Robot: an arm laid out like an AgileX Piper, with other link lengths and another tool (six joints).
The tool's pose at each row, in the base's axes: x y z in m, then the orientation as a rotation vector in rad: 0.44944 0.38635 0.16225 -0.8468 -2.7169 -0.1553; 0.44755 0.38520 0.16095 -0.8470 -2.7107 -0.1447; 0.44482 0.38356 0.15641 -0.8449 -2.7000 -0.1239; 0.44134 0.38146 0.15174 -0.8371 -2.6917 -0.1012; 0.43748 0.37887 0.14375 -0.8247 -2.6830 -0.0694; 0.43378 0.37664 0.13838 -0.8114 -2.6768 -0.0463; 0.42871 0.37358 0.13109 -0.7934 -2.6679 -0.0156; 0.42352 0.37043 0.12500 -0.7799 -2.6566 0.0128; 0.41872 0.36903 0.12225 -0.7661 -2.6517 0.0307; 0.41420 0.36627 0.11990 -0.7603 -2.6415 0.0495; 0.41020 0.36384 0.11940 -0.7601 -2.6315 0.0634; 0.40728 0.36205 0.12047 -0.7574 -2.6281 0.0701; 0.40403 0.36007 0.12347 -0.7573 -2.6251 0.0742; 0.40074 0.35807 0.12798 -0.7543 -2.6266 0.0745; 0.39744 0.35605 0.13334 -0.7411 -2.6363 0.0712
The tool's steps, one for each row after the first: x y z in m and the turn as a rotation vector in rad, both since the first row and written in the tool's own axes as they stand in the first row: 0.00047 -0.00204 0.00148 0.0084 0.0039 0.0028; 0.00034 -0.00502 0.00616 0.0251 0.0110 0.0063; 0.00051 -0.00881 0.01105 0.0436 0.0169 0.0057; -0.00030 -0.01326 0.01911 0.0692 0.0228 0.0032; -0.00024 -0.01729 0.02470 0.0886 0.0279 -0.0015; -0.00013 -0.02282 0.03230 0.1146 0.0350 -0.0078; 0.00038 -0.02846 0.03876 0.1389 0.0432 -0.0109; 0.00255 -0.03239 0.04228 0.1547 0.0476 -0.0169; 0.00390 -0.03728 0.04510 0.1710 0.0544 -0.0163; 0.00557 -0.04156 0.04609 0.1829 0.0604 -0.0125; 0.00723 -0.04468 0.04544 0.1888 0.0627 -0.0127; 0.00963 -0.04811 0.04300 0.1923 0.0645 -0.0116; 0.01251 -0.05155 0.03913 0.1927 0.0639 -0.0139; 0.01565 -0.05501 0.03445 0.1905 0.0594 -0.0255
